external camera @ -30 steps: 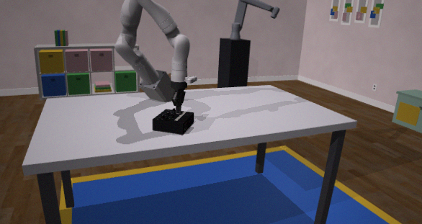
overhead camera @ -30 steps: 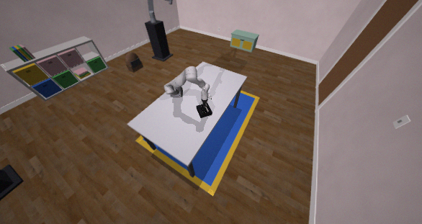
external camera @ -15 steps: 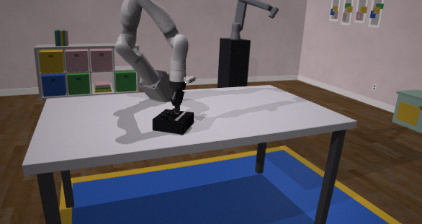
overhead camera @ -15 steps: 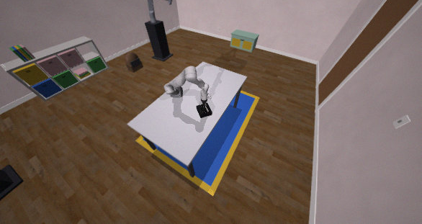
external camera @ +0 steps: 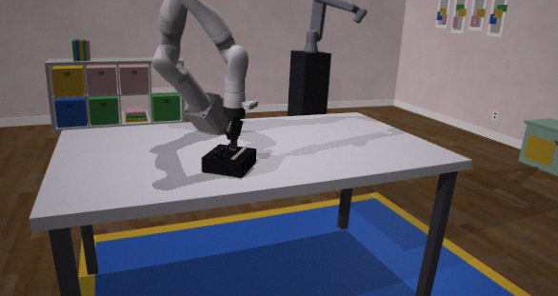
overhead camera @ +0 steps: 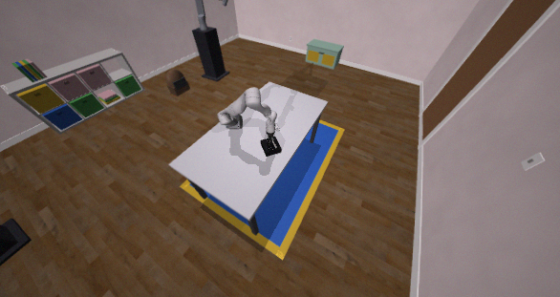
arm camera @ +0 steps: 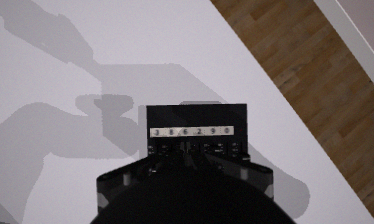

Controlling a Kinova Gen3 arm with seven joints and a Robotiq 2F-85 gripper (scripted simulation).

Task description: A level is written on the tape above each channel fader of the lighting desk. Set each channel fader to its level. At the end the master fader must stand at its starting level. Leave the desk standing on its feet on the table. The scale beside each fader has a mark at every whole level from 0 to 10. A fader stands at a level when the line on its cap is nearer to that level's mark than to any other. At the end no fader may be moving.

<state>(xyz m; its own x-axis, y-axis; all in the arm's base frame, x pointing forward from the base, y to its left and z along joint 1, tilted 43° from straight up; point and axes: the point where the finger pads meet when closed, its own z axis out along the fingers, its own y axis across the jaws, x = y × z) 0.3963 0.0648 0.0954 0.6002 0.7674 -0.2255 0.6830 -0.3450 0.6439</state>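
Now: hand 7 cm to the left of the master fader cap, 6 cm short of it and 1 cm above it.
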